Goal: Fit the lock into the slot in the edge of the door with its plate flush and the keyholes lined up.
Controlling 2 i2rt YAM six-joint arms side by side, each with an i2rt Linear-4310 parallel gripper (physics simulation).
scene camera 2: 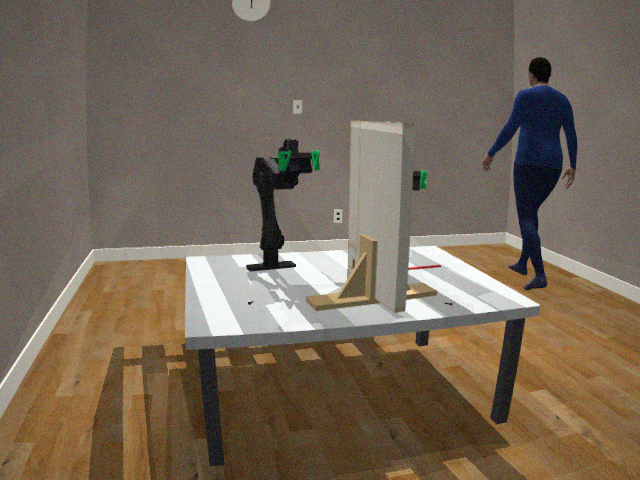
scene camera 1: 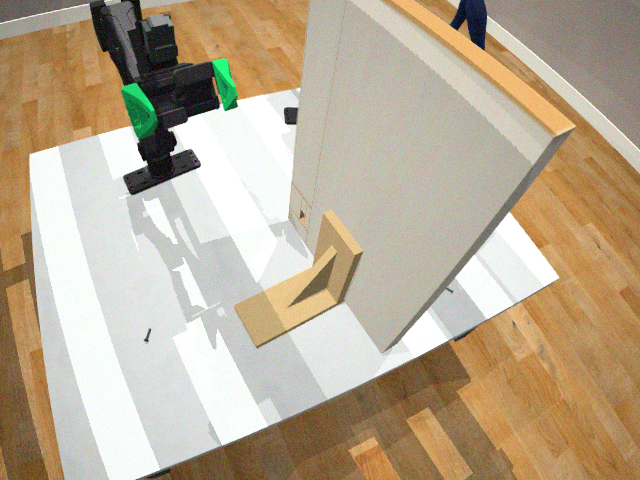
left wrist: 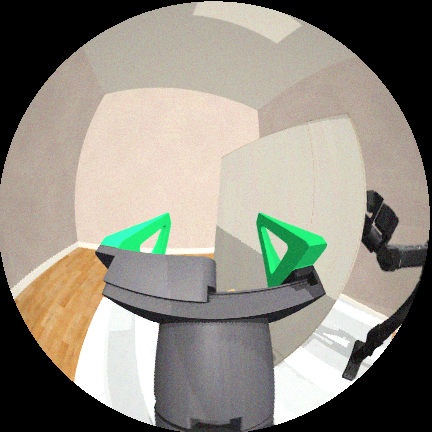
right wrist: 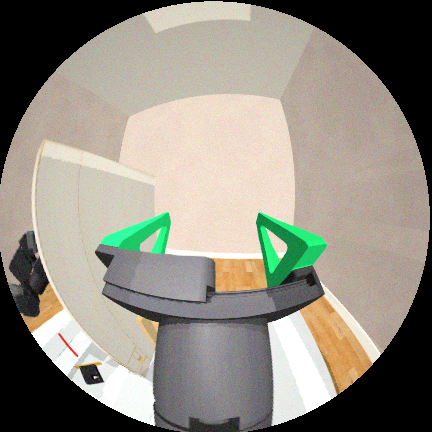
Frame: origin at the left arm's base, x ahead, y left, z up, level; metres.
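Where they show: left gripper, fingertip midpoint: point(left wrist: 213, 217); right gripper, fingertip midpoint: point(scene camera 2: 304, 152) point(scene camera 1: 196, 103) point(right wrist: 213, 216); right arm's base at its link origin: point(scene camera 2: 271, 267) point(scene camera 1: 162, 172).
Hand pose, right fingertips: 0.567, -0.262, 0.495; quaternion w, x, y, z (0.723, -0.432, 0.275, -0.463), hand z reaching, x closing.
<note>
After its pixels a point has its place, as x, y, z.
The lock point(right wrist: 92, 375), a black body with a brass plate, lies on the table near the door's slotted edge, low at the left in the right wrist view. The tall pale door point(scene camera 1: 413, 144) {0.616, -0.012, 0.476} point(scene camera 2: 379, 206) {0.610, -0.015, 0.331} point(left wrist: 290, 180) {0.485, -0.030, 0.497} point(right wrist: 110, 220) {0.535, -0.050, 0.479} stands upright. A small keyhole point(scene camera 1: 302, 214) {0.428, -0.094, 0.085} point(right wrist: 141, 358) {0.442, -0.086, 0.073} shows low near its edge; the slot itself is not clear. My right gripper point(scene camera 1: 186, 111) {0.567, -0.262, 0.495} point(scene camera 2: 299, 161) {0.567, -0.262, 0.495} point(right wrist: 213, 216) {0.567, -0.262, 0.495} is open and empty, raised above the table beside the door, away from the lock. My left gripper point(left wrist: 213, 217) {0.436, 0.092, 0.434} is open and empty, with the door at its right in its wrist view.
A wooden bracket point(scene camera 1: 261, 320) {0.642, -0.194, 0.018} point(scene camera 2: 330, 302) {0.657, -0.163, 0.018} braces the door; another bracket point(scene camera 2: 424, 291) {0.512, 0.161, 0.018} shows behind it. A red rod point(scene camera 2: 424, 267) {0.151, 0.200, 0.004} point(right wrist: 68, 345) lies beyond the door. Small screws point(scene camera 1: 147, 335) point(scene camera 2: 448, 303) lie on the table point(scene camera 1: 108, 361) {0.709, -0.508, 0.000}. A person point(scene camera 2: 542, 134) stands at the right.
</note>
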